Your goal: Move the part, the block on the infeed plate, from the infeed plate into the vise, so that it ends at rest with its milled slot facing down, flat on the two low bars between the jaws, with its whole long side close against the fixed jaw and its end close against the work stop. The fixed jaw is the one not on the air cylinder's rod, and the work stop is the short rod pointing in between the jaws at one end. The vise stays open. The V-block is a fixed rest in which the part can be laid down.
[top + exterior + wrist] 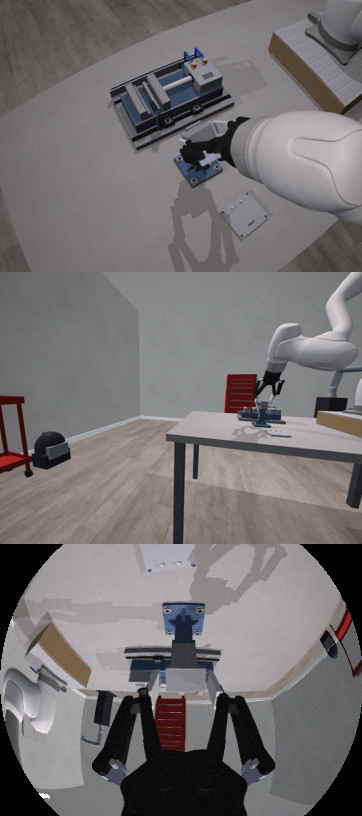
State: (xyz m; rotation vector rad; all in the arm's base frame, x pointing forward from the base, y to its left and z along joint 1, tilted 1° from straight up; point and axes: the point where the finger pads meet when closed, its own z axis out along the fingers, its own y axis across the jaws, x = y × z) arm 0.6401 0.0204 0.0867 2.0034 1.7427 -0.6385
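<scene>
My hand is 20 mm to the left of the part and 20 mm above it. From my hand the other things lie so: work stop 10 mm ahead, 170 mm to the right, 90 mm below; then moving jaw 30 mm behind, 210 mm to the right, 100 mm below; then blue post 10 mm ahead, 150 mm to the right, 120 mm below.
</scene>
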